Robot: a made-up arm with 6 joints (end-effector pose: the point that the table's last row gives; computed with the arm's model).
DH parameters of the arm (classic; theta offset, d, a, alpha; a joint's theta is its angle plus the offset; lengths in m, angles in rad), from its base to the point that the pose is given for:
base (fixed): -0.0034 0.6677 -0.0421 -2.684
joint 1: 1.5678 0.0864 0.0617 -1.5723
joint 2: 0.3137 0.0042 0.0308 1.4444
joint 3: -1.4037 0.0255 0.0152 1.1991
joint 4: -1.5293 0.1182 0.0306 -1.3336
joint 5: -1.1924 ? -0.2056 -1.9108
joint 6: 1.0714 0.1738 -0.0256 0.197
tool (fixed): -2.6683 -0.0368 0 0
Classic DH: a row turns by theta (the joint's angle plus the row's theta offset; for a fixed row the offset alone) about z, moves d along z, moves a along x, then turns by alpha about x.
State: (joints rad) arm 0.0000 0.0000 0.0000 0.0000 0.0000 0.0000
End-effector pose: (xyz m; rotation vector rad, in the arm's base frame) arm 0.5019 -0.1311 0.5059 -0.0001 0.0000 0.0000
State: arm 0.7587 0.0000 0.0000 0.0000 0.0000 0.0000
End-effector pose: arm 0.2226 -0.4200 0.3631 0.0011 0.3352 -0.6807
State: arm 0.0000 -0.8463 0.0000 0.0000 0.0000 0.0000
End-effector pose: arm 0.5019 -0.0499 0.4398 0.8462 0.0000 -0.0001
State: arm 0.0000 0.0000 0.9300 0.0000 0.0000 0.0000
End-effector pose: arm 0.2112 -0.5358 0.4846 -0.1173 0.1323 -0.9131
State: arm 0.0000 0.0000 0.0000 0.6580 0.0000 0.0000
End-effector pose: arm 0.3619 -0.1953 0.1903 0.0710 0.6341 -0.1607
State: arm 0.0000 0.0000 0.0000 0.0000 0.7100 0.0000
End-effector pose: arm 0.4587 -0.1368 0.3288 0.6873 0.0532 -0.1695
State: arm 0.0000 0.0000 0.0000 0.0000 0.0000 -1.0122
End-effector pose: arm 0.4776 -0.1388 0.5023 0.0902 0.1763 -0.9927
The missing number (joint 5, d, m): 0.5193
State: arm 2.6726 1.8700 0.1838 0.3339 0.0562 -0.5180
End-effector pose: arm -0.4675 -0.2415 0.8441 1.4243 -2.3445 0.8012
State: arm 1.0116 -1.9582 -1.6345 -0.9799 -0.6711 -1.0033
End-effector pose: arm -0.5953 -0.1331 0.6055 1.5338 -2.3603 -1.2393
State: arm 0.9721 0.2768 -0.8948 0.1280 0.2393 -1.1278
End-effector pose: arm 0.2562 -0.0990 0.2142 0.0317 0.8598 -1.2000
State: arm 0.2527 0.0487 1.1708 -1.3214 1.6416 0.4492
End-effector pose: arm 0.3172 -0.4400 0.7116 0.2954 -1.1464 0.0096
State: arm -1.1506 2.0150 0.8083 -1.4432 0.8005 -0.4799
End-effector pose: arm -0.1653 0.5052 0.6185 -1.1032 -2.1135 1.0470
